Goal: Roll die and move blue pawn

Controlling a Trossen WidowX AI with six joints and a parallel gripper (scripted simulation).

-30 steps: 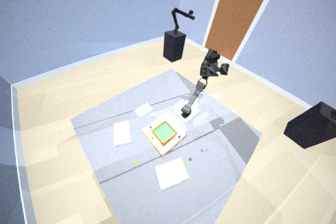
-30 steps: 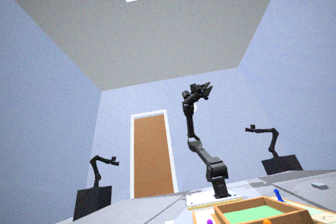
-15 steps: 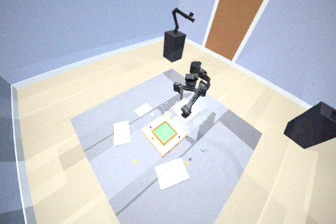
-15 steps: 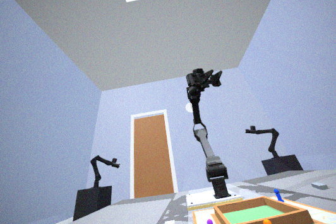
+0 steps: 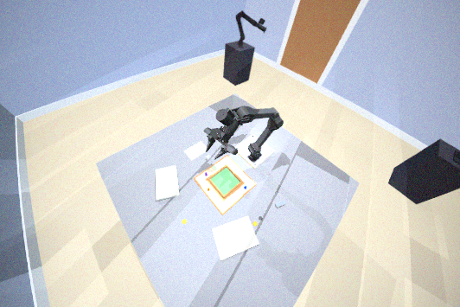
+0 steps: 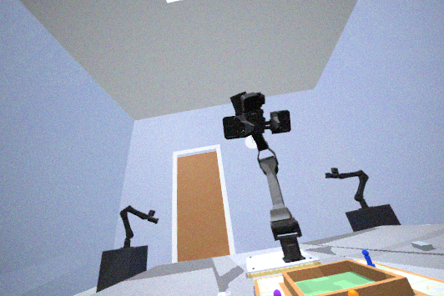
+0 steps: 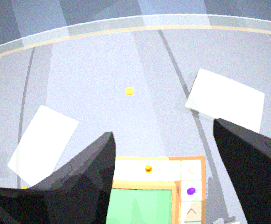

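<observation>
Right now the white die is 10 cm behind my gripper tip, 16 cm to the right of it and 31 cm below it. From my gripper tip the other things lie so: purple pawn (1 cm behind, 6 cm to the right, 30 cm below); orange pawn (4 cm ahead, 3 cm to the left, 30 cm below); blue pawn (15 cm behind, 16 cm to the left, 30 cm below).
</observation>
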